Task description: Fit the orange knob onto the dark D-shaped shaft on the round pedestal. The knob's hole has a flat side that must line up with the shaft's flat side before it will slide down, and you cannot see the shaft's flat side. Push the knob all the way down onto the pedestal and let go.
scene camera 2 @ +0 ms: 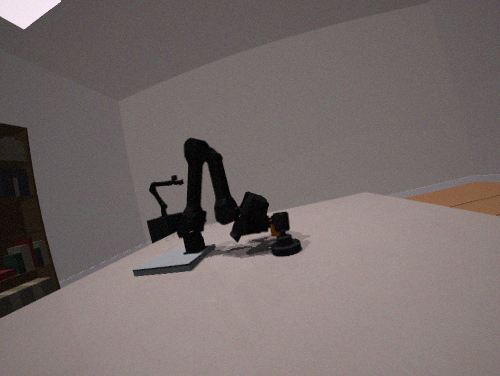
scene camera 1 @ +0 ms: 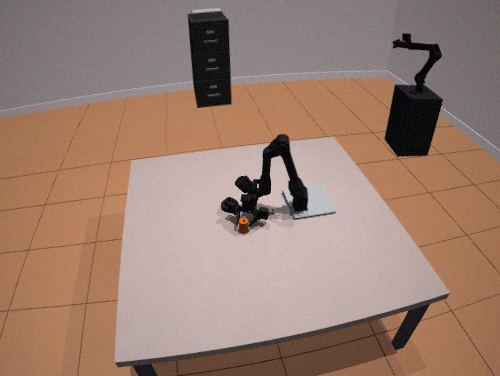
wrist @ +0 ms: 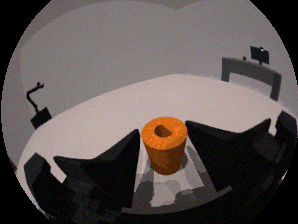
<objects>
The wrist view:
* my gripper: 162, 128
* orange knob: 164, 139
</objects>
